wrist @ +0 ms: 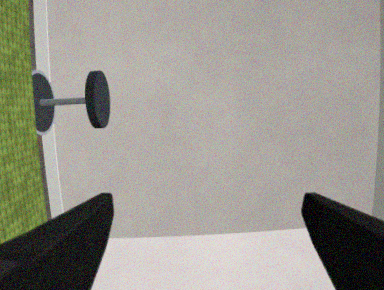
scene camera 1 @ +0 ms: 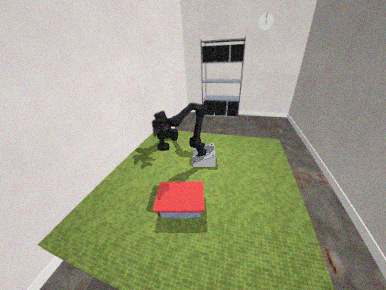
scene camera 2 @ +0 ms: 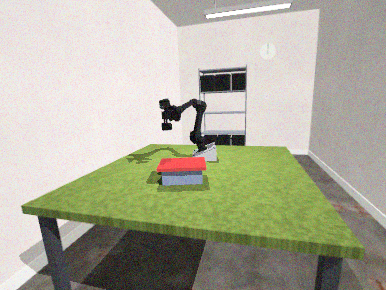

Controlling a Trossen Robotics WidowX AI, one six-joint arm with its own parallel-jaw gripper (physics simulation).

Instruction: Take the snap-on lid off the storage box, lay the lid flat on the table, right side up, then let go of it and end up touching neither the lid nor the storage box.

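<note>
The red lid (scene camera 1: 181, 196) (scene camera 2: 182, 164) lies level on top of the blue-grey storage box (scene camera 1: 180, 214) (scene camera 2: 182, 178), its edges reaching out past the box walls. The box stands upright on the green table (scene camera 1: 260, 210) (scene camera 2: 260, 195) (wrist: 14, 100), in front of the arm's base. My gripper (scene camera 1: 167, 140) (scene camera 2: 167, 125) (wrist: 209, 203) is open, with nothing between the fingers. It hangs in the air behind and a little left of the box in the scene views, well above the table and apart from the lid. The lid and box do not show in the wrist view.
The arm's pale base (scene camera 1: 204, 161) (scene camera 2: 206, 154) stands on the table behind the box. A shelf unit (scene camera 1: 223, 39) (scene camera 2: 223, 68) stands by the far wall. A dark round stool-like object (wrist: 98, 99) shows beyond the table edge in the wrist view. A wall runs along the left.
</note>
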